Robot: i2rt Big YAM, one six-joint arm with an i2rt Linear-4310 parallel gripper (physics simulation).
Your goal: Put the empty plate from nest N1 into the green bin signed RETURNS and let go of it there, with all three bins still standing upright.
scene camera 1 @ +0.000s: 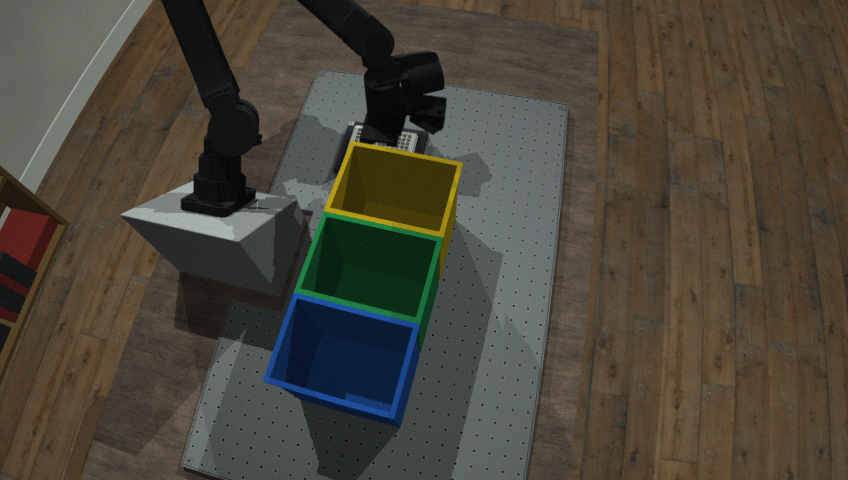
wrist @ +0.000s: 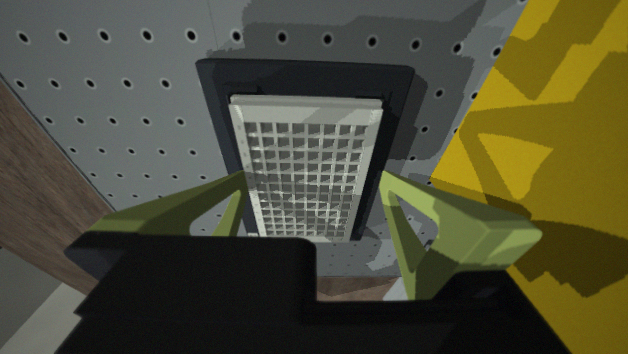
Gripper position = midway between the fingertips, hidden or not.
gripper: scene camera 1 386,150; wrist 314,177
yellow bin: scene camera 1; wrist
same spot on yellow bin: (wrist: 537,141) = (scene camera 1: 396,194)
